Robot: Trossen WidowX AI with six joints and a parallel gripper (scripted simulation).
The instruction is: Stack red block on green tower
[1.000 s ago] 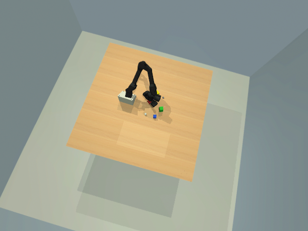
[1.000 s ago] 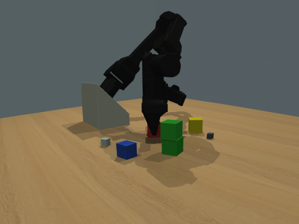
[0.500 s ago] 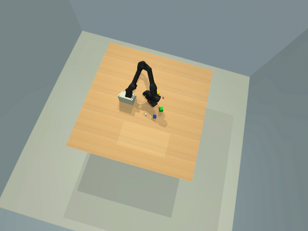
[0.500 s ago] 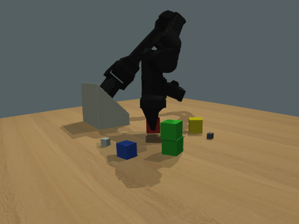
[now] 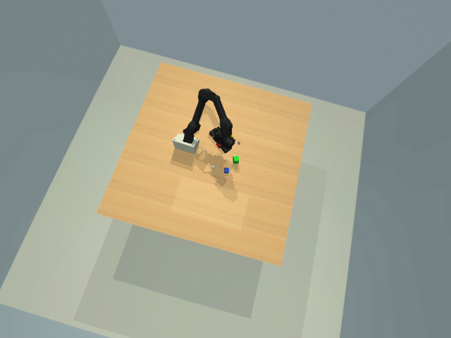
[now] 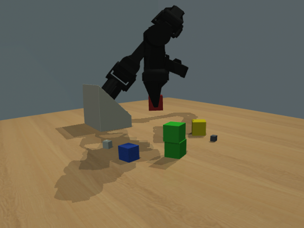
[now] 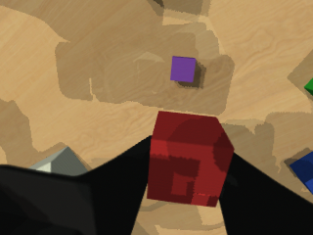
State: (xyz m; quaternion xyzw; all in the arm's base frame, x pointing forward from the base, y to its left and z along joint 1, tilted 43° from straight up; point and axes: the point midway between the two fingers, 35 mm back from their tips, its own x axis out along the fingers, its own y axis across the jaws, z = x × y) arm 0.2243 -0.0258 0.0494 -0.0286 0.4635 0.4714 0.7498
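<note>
Now: gripper tip 130 mm short of the green block, 70 mm to the left of it and 30 mm above it. Round my gripper tip: yellow block (60 mm ahead, 110 mm to the left, 70 mm below); small purple cube (20 mm ahead, 30 mm to the left, 80 mm below); red block (10 mm above).
</note>
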